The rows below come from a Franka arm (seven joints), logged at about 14 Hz.
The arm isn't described. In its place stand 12 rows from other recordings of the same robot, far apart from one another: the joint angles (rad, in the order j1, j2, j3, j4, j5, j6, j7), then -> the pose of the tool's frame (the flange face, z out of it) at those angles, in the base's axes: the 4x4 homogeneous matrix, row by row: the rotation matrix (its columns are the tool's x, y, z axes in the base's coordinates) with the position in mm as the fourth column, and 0 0 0 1 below.
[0.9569 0.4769 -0.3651 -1.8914 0.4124 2.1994 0.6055] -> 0.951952 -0.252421 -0.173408 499.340; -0.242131 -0.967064 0.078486 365.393; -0.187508 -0.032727 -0.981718 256.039; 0 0 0 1
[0.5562 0.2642 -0.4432 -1.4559 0.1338 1.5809 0.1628] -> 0.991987 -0.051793 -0.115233 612.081; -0.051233 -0.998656 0.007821 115.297; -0.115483 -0.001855 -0.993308 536.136; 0 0 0 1
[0.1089 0.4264 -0.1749 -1.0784 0.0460 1.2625 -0.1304] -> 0.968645 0.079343 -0.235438 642.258; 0.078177 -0.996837 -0.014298 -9.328; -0.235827 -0.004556 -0.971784 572.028; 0 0 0 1
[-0.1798 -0.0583 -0.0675 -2.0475 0.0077 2.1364 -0.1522] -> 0.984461 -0.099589 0.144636 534.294; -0.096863 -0.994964 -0.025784 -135.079; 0.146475 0.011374 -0.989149 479.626; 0 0 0 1
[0.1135 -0.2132 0.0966 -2.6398 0.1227 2.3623 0.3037] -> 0.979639 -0.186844 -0.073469 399.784; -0.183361 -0.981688 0.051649 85.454; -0.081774 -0.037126 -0.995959 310.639; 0 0 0 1
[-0.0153 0.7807 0.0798 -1.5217 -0.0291 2.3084 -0.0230] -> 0.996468 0.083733 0.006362 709.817; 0.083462 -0.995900 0.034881 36.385; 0.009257 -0.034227 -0.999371 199.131; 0 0 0 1
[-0.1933 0.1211 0.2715 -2.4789 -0.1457 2.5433 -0.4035] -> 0.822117 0.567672 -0.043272 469.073; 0.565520 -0.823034 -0.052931 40.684; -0.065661 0.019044 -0.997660 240.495; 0 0 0 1
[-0.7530 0.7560 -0.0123 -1.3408 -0.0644 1.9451 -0.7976] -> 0.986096 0.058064 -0.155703 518.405; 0.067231 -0.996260 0.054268 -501.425; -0.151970 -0.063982 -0.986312 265.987; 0 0 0 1
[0.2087 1.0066 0.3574 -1.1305 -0.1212 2.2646 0.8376] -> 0.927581 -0.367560 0.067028 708.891; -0.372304 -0.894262 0.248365 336.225; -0.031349 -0.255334 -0.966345 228.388; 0 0 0 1
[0.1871 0.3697 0.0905 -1.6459 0.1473 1.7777 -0.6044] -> 0.659278 0.702406 -0.268289 607.698; 0.745015 -0.658416 0.106961 180.638; -0.101516 -0.270396 -0.957382 384.469; 0 0 0 1
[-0.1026 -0.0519 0.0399 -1.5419 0.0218 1.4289 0.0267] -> 0.994367 -0.087523 -0.059778 522.571; -0.086265 -0.995999 0.023309 -29.586; -0.061579 -0.018021 -0.997940 653.904; 0 0 0 1
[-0.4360 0.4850 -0.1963 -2.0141 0.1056 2.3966 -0.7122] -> 0.996189 0.015199 -0.085882 480.733; 0.018406 -0.999158 0.036675 -349.248; -0.085252 -0.038116 -0.995630 205.855; 0 0 0 1
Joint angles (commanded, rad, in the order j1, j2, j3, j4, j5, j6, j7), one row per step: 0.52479, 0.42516, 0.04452, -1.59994, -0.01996, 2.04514, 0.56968; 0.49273, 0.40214, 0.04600, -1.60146, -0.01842, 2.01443, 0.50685; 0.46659, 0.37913, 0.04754, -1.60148, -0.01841, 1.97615, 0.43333; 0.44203, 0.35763, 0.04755, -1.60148, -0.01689, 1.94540, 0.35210; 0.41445, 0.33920, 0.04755, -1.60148, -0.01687, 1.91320, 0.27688; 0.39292, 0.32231, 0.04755, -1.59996, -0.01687, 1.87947, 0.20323; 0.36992, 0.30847, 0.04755, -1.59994, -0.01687, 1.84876, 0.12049; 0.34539, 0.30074, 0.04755, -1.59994, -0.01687, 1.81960, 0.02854; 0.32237, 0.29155, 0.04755, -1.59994, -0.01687, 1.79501, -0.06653; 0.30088, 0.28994, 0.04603, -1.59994, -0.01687, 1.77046, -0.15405; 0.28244, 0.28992, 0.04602, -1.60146, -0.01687, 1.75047, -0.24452; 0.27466, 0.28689, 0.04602, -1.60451, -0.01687, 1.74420, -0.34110; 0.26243, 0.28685, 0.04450, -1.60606, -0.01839, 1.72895, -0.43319; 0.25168, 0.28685, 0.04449, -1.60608, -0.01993, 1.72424, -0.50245; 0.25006, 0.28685, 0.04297, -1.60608, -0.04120, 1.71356, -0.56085; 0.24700, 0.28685, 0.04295, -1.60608, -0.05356, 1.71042, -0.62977
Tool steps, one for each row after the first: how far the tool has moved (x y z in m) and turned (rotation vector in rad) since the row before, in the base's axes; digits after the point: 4 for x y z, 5 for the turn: 0.0065, -0.0202, 0.0121, -0.00497, 0.00769, 0.03151; 0.0032, -0.0172, 0.0120, -0.00842, 0.01269, 0.04884; 0.0032, -0.0166, 0.0116, -0.00358, 0.00854, 0.05611; 0.0035, -0.0185, 0.0094, -0.00581, 0.01247, 0.04764; 0.0013, -0.0149, 0.0089, -0.00523, 0.01454, 0.05204; 0.0016, -0.0156, 0.0064, -0.00392, 0.01686, 0.05960; 0.0023, -0.0162, 0.0026, -0.00303, 0.02220, 0.06715; 0.0017, -0.0151, 0.0039, 0.00149, 0.01743, 0.07163; 0.0022, -0.0147, -0.0009, 0.00011, 0.02482, 0.06401; 0.0013, -0.0119, -0.0022, 0.00377, 0.02440, 0.07122; 0.0000, -0.0051, 0.0001, 0.01085, 0.01063, 0.08783; 0.0007, -0.0089, -0.0018, 0.00641, 0.02013, 0.07773; 0.0015, -0.0068, -0.0003, 0.00798, 0.00788, 0.05801; -0.0001, -0.0041, -0.0007, -0.01353, 0.00810, 0.06099; 0.0005, -0.0031, -0.0002, -0.00101, 0.00544, 0.06849
